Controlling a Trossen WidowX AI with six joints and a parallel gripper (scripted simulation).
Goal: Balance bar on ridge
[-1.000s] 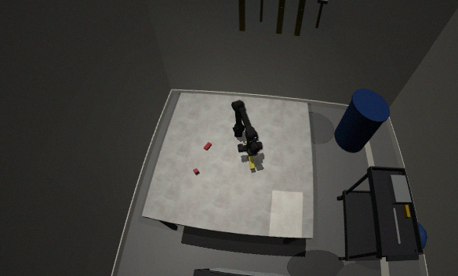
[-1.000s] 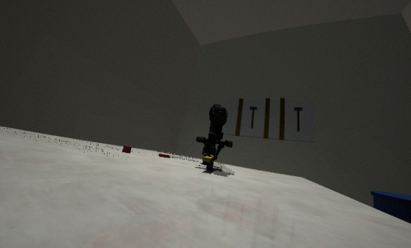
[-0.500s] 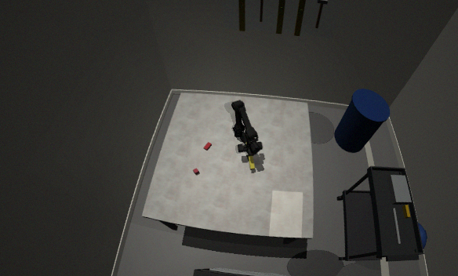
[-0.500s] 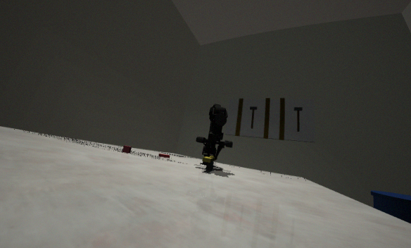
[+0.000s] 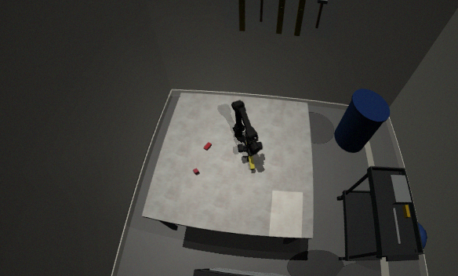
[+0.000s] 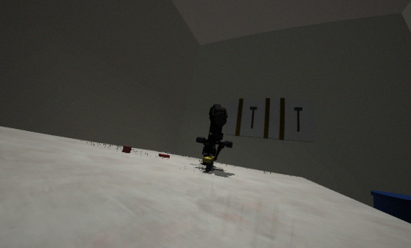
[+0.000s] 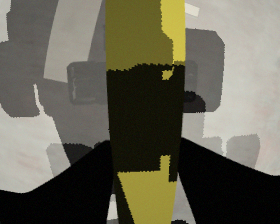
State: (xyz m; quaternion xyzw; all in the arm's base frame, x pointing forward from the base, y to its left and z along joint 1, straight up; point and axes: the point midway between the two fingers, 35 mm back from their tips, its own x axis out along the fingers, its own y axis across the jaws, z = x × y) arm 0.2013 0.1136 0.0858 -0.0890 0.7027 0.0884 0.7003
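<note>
Right now my gripper tip is 3 cm short of the yellow bar and 1 cm to the right of it.
</note>
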